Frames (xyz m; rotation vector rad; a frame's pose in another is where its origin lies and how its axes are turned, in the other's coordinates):
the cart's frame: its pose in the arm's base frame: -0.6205 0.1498 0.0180 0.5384 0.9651 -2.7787
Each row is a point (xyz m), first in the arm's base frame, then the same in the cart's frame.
Working: the arm's base frame: its pose in the cart's frame: -0.5629 0.2859 -0.0960 -0.5384 -0.9651 2.7787

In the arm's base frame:
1: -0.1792 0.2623 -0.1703
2: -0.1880 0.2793 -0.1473
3: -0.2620 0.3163 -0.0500
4: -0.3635 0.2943 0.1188
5: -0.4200 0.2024 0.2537
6: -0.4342 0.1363 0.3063
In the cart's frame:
1: -0.3388 0.1320 -0.3327
2: -0.3398 0.1034 -0.3240
3: -0.3094 0.0002 -0.2552
4: -0.2795 -0.1046 -0.0897
5: -0.2764 -0.1240 0.0819
6: -0.2818 -0.1060 0.1655

